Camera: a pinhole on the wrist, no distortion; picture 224 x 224 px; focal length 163.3 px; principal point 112.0 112.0 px. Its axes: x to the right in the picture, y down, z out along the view. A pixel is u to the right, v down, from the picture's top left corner.
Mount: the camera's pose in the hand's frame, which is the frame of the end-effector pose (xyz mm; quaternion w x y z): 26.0 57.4 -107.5 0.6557 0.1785 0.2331 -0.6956
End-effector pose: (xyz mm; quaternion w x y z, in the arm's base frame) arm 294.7 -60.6 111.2 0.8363 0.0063 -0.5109 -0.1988
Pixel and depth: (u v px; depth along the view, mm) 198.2 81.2 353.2
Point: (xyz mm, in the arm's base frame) 110.7 -301.3 61.4
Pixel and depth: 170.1 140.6 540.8
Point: 23.7 -438.4 248.1
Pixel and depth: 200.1 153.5 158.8
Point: 311.6 -184.5 134.6
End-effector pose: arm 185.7 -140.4 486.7 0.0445 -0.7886 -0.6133 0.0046
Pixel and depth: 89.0 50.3 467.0
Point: -2.5 -198.1 162.0
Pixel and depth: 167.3 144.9 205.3
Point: 90.4 -39.5 478.9
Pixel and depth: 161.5 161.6 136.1
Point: 152.5 -59.1 515.6
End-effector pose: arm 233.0 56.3 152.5 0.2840 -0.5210 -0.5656 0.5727
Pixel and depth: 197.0 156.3 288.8
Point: 102.0 187.5 332.9
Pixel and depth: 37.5 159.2 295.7
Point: 4.9 110.7 75.7
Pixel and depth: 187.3 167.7 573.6
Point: -151.4 295.5 511.9
